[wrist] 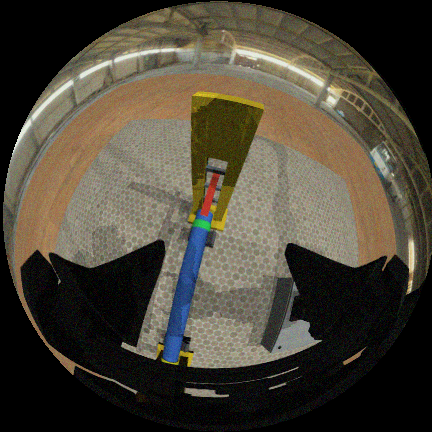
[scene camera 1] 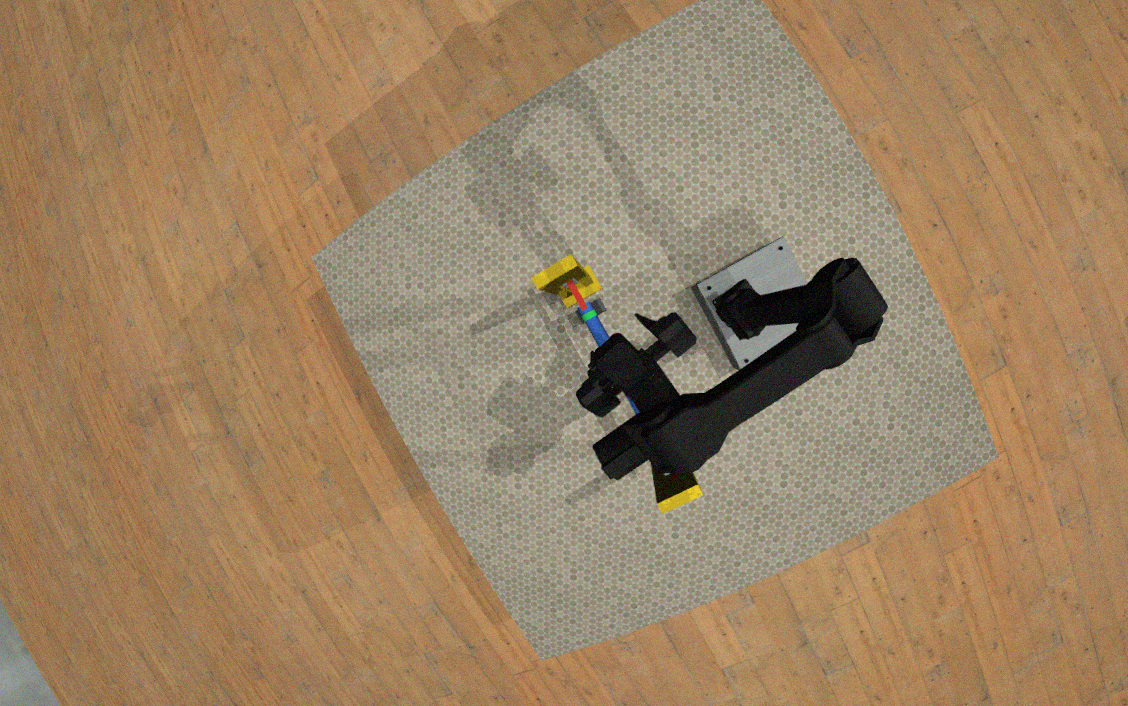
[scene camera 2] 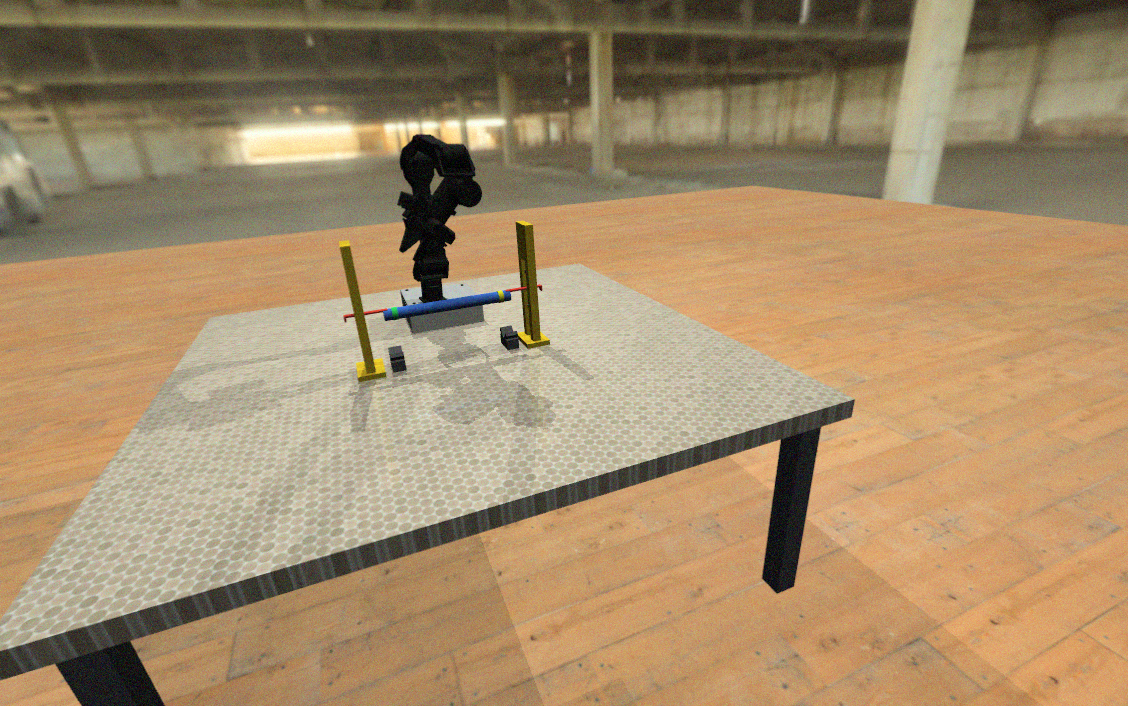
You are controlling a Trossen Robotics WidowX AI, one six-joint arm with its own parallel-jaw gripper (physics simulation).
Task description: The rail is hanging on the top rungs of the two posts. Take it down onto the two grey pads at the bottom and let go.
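Where they show: gripper, fingertip midpoint: [wrist: 227,249] [scene camera 1: 614,334] [scene camera 2: 407,256]; arm's base, link origin: [wrist: 301,306] [scene camera 1: 733,305] [scene camera 2: 432,299].
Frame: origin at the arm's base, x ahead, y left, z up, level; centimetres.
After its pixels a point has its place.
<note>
The rail [scene camera 1: 595,326] @(z 7.0, x 25.0, y -11.8 cm) [scene camera 2: 449,305] @(z 5.9, x 27.3, y -2.0 cm) [wrist: 187,290] @(z 6.8, x 25.2, y -4.2 cm) is a blue rod with red end pins, a green band and a yellow band. Its pins sit at two yellow posts, the green-end post [scene camera 1: 565,270] @(z 22.6, x 22.9, y -20.9 cm) [scene camera 2: 356,308] @(z 9.2, x 27.8, y -22.2 cm) [wrist: 225,120] @(z 20.0, x 24.2, y -20.7 cm) and the yellow-end post [scene camera 1: 679,497] @(z 22.5, x 27.5, y 17.8 cm) [scene camera 2: 529,283] @(z 8.8, x 30.9, y 17.0 cm). The rail hangs well above two dark grey pads, one [scene camera 2: 397,358] @(z -4.4, x 27.2, y -15.7 cm) [wrist: 207,237] by the green-end post and one [scene camera 2: 509,337] @(z -4.4, x 29.4, y 11.2 cm) by the other. My gripper [scene camera 1: 613,353] @(z 17.6, x 22.3, y -8.8 cm) [scene camera 2: 427,241] [wrist: 227,249] @(z 17.6, x 22.3, y -8.8 cm) is open and empty above the rail. In the wrist view the rail appears nearer the left finger. The arm hides part of the rail from above.
The arm's grey base plate [scene camera 1: 761,270] @(z 0.0, x -8.7, y -2.8 cm) [scene camera 2: 449,318] @(z -4.9, x 4.8, y 2.8 cm) stands behind the rail in the second scene view. The posts rise above the rail at both ends. The tiled table top [scene camera 1: 707,99] @(z -7.5, x -24.0, y -40.6 cm) [scene camera 2: 632,399] @(z -7.4, x 67.7, y 21.9 cm) carries the posts, pads and base, with a wooden floor around it.
</note>
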